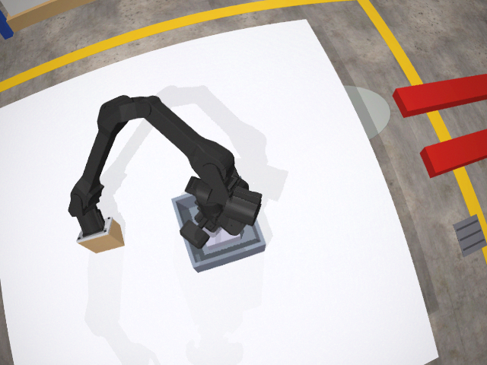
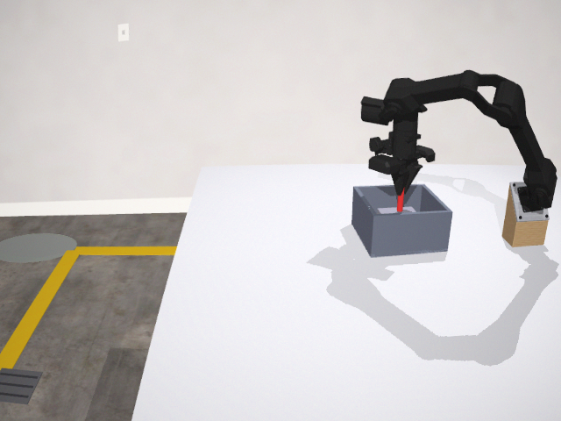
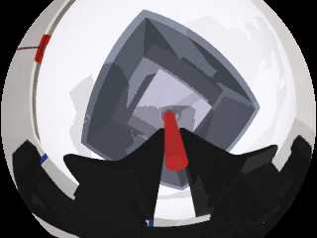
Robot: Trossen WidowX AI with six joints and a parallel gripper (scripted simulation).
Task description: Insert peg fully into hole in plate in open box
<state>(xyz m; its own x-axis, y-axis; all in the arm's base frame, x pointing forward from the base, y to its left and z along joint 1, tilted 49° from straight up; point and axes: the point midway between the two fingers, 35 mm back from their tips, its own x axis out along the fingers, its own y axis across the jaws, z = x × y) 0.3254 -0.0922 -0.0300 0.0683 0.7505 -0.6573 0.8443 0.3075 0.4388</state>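
Now: hand 10 cm above the pale plate. The rest, counted from my hand: grey box 12 cm below; red peg 3 cm below.
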